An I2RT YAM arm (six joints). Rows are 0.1 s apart.
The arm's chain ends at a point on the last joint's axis. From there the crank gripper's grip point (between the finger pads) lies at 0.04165 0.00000 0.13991 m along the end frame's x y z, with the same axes.
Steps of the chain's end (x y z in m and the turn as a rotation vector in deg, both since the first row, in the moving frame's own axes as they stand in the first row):
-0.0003 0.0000 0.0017 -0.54 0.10 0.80
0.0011 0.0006 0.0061 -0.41 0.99 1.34
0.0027 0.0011 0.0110 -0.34 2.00 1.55
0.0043 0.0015 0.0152 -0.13 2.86 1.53
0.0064 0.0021 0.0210 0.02 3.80 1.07
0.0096 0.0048 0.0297 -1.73 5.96 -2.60
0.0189 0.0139 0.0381 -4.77 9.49 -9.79
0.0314 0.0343 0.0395 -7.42 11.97 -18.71
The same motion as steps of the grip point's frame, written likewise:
-0.0001 0.0019 0.0016 -0.54 0.10 0.80
0.0035 0.0026 0.0054 -0.41 0.99 1.34
0.0075 0.0031 0.0095 -0.34 2.00 1.55
0.0112 0.0030 0.0129 -0.13 2.86 1.53
0.0156 0.0029 0.0179 0.02 3.80 1.07
0.0239 0.0067 0.0246 -1.73 5.96 -2.60
0.0416 0.0161 0.0292 -4.77 9.49 -9.79
0.0597 0.0334 0.0277 -7.42 11.97 -18.71

